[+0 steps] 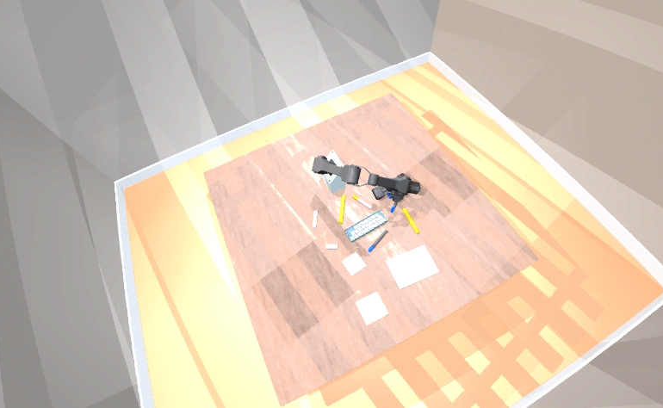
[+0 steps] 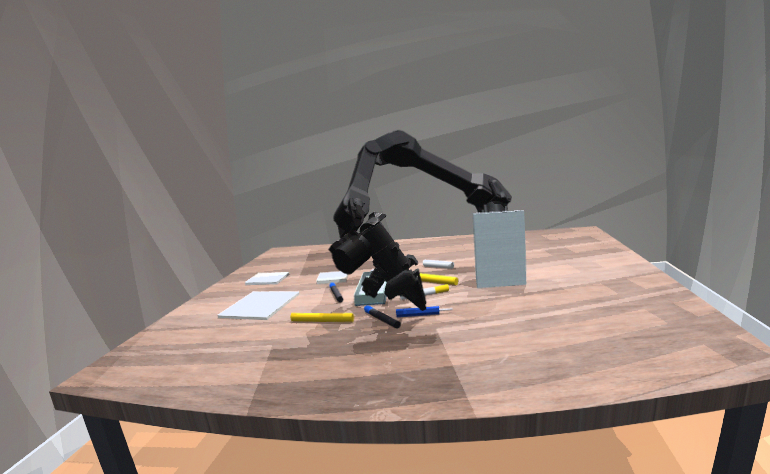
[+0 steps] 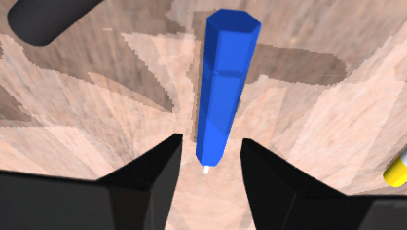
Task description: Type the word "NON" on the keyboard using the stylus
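My gripper tip is 20 mm past the blue stylus and 10 mm above it. The rest, counted from my gripper tip: white stick: 400 mm to the right, 40 mm behind, 10 mm below.
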